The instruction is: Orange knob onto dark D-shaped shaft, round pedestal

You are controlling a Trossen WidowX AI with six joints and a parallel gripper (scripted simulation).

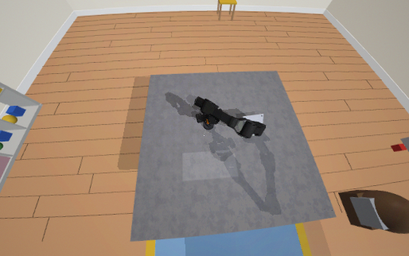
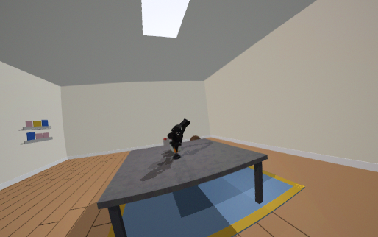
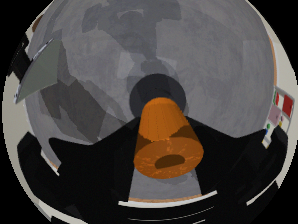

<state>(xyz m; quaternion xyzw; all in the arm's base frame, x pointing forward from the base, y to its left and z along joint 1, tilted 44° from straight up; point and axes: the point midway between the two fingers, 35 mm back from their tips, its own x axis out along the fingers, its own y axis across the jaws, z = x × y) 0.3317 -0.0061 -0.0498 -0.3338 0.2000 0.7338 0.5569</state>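
My gripper tip is 20 mm below the orange knob. Round my gripper tip: dark round pedestal: 40 mm below.
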